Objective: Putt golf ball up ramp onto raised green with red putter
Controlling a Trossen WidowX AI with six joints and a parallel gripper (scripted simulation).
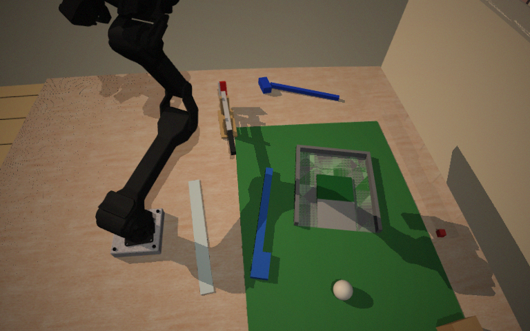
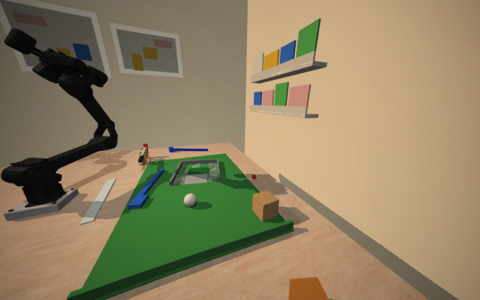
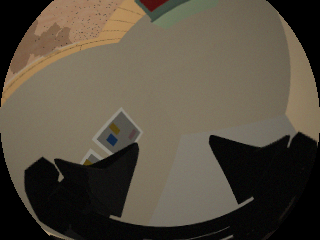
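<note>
The red putter lies 460 mm below my gripper tip, 280 mm ahead of it and 30 mm to the left of it. From my gripper tip the other things lie so: blue putter 550 mm ahead, 510 mm below, 170 mm to the left; then wooden stand 490 mm below, 290 mm ahead, 50 mm to the left; then pale strip 520 mm below, 300 mm to the right, 170 mm ahead.
</note>
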